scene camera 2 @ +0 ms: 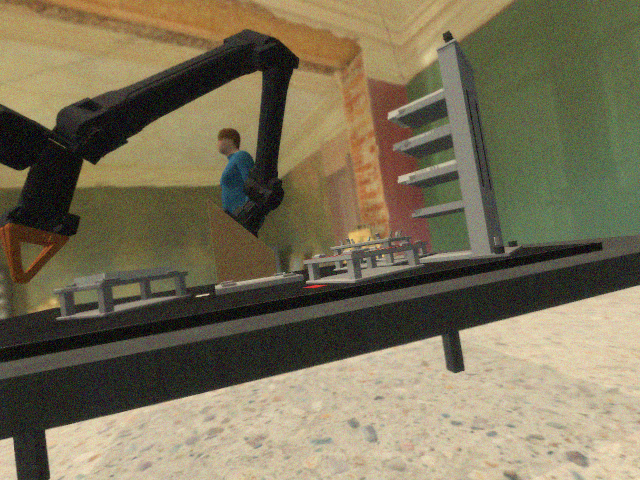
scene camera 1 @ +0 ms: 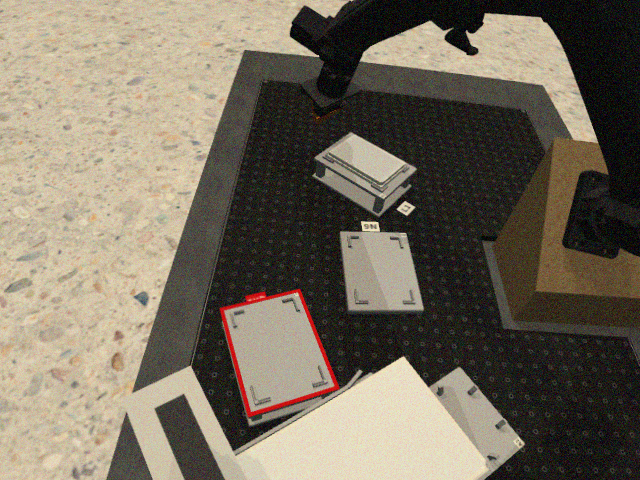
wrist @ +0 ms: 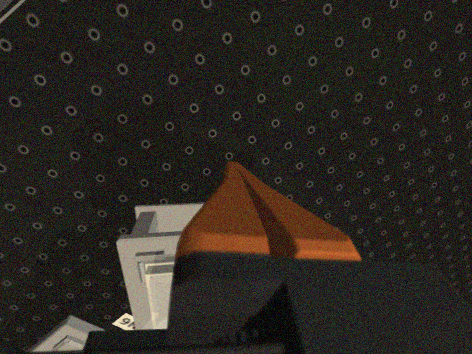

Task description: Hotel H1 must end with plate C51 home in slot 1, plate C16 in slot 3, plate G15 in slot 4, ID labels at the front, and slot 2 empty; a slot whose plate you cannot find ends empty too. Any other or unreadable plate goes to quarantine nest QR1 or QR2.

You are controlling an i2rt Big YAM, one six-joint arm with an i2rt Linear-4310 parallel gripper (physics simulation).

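Seen in the pictures: gripper, fingertip midpoint: (scene camera 2: pixel 20 283) (scene camera 1: pixel 316 122) (wrist: pixel 230 170); arm's base, link origin: (scene camera 2: pixel 238 227) (scene camera 1: pixel 595 214).
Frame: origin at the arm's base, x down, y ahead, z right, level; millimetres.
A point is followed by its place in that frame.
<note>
My gripper (scene camera 1: pixel 318 116) @(x 98, y 459, z 260 mm) (scene camera 2: pixel 19 280) @(x 98, y 459, z 260 mm) (wrist: pixel 230 170) @(x 98, y 459, z 260 mm) is shut and empty, its orange fingertips together above the mat beyond the raised nest L1 (scene camera 1: pixel 343 190) @(x 158, y 383, z 135 mm) (scene camera 2: pixel 105 297) @(x 136, y 441, z 164 mm) (wrist: pixel 129 285) @(x 113, y 411, z 143 mm). A pale plate (scene camera 1: pixel 367 157) @(x 99, y 348, z 172 mm) (scene camera 2: pixel 118 276) @(x 107, y 405, z 160 mm) (wrist: pixel 159 300) @(x 99, y 396, z 163 mm) lies on that nest; no ID is readable. The hotel's grey tower (scene camera 2: pixel 467 155) @(x -19, y 466, z -445 mm) stands at the right in scene camera 2. Its upper three shelves appear to carry plates; the lowest shelf (scene camera 2: pixel 439 209) @(x 63, y 398, z -418 mm) looks bare. A large cream plate (scene camera 1: pixel 361 428) @(x -167, y 360, z -425 mm) shows at the hotel in scene camera 1. Slot numbers and plate IDs are unreadable.
The flat nest N6 (scene camera 1: pixel 382 273) @(x 151, y 300, z -58 mm) (scene camera 2: pixel 258 283) @(x 154, y 365, z -54 mm) is bare. The raised red-edged nest (scene camera 1: pixel 279 351) @(x 123, y 438, z -240 mm) is bare, beside the hotel. Another nest with pegs (scene camera 1: pixel 473 408) @(x 103, y 182, z -287 mm) is partly hidden by the cream plate. A brown block (scene camera 1: pixel 568 268) @(x 62, y 27, z -63 mm) (scene camera 2: pixel 237 248) @(x 68, y 83, z 4 mm) stands by the arm's base. The table has a raised grey rim (scene camera 1: pixel 211 170) @(x 176, y 653, z 152 mm).
</note>
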